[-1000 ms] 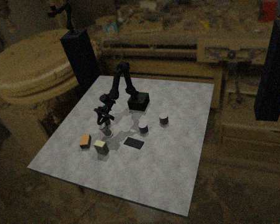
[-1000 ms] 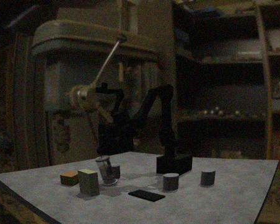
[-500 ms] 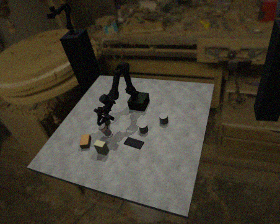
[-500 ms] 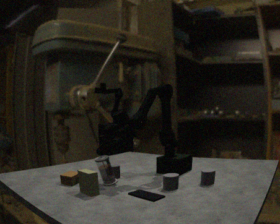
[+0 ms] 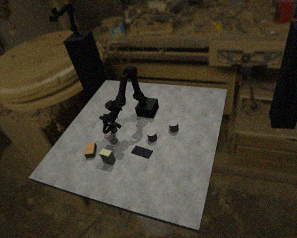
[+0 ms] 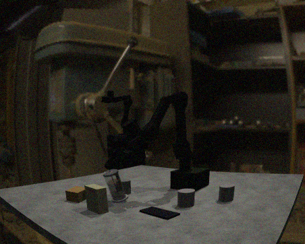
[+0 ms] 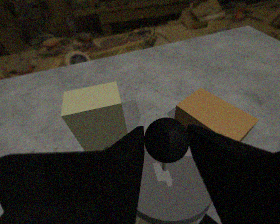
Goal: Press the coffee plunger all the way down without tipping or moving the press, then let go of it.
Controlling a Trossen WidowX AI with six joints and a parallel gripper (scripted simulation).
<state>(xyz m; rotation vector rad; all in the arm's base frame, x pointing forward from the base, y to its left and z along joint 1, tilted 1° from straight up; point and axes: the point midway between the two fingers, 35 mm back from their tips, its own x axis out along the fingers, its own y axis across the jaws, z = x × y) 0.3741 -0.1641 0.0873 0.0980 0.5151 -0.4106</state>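
Now: the coffee press 40 mm behind my gripper tip, 10 mm to the left of it and 80 mm below it. Round my gripper tip: flat black plate: 20 mm ahead, 260 mm to the left, 170 mm below.
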